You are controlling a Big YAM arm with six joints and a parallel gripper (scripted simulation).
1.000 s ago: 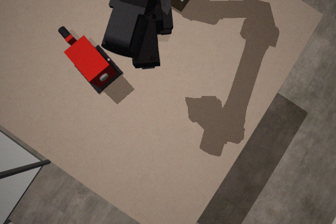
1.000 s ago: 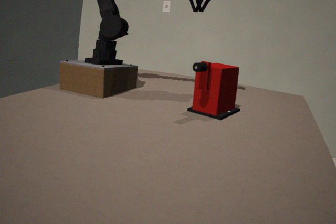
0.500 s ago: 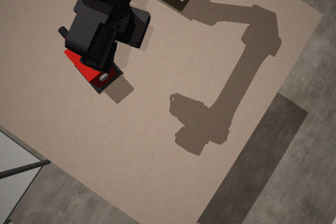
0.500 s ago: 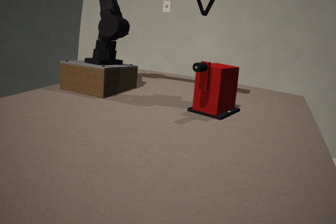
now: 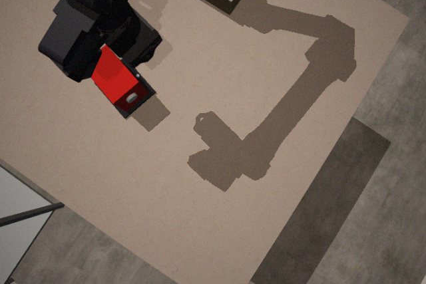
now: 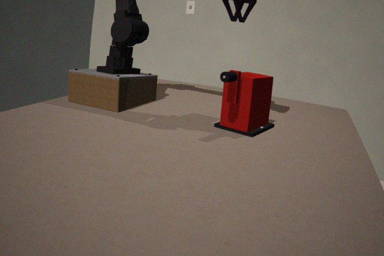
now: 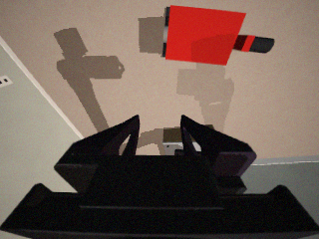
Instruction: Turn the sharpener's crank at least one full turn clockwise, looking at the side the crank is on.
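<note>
My gripper is now 160 mm to the left of the black handle, 140 mm above it and 60 mm short of it. From my hand the other things lie so: crank 150 mm to the right, 150 mm below, 70 mm ahead.
</note>
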